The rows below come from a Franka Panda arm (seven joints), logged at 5 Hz.
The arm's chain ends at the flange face. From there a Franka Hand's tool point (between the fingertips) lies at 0.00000 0.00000 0.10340 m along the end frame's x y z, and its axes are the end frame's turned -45 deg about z.
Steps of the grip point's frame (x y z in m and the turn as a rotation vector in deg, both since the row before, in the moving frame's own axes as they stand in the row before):
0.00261 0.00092 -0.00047 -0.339 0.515 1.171
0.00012 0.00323 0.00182 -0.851 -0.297 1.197
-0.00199 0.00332 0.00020 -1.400 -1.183 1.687
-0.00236 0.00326 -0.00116 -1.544 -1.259 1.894
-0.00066 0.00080 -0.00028 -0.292 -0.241 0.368
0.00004 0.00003 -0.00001 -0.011 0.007 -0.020
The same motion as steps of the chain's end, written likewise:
0.00140 -0.00098 -0.00046 0.124 0.604 1.171
0.00168 0.00073 0.00183 -0.812 0.392 1.197
0.00071 0.00046 0.00025 -1.826 0.153 1.687
0.00033 0.00039 -0.00110 -1.982 0.202 1.894
0.00004 0.00035 -0.00028 -0.377 0.036 0.368
0.00003 -0.00001 -0.00001 -0.003 0.013 -0.020

